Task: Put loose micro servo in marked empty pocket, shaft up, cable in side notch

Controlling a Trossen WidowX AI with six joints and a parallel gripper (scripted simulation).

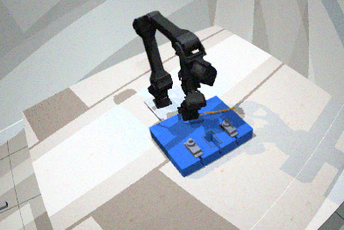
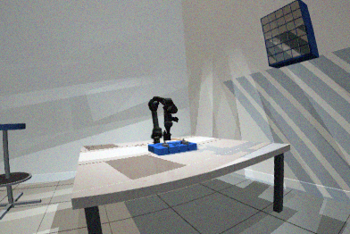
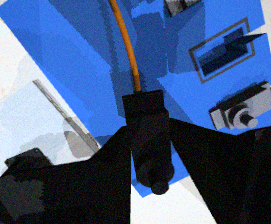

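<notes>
Now: gripper tip 10 cm above the blue deck.
</notes>
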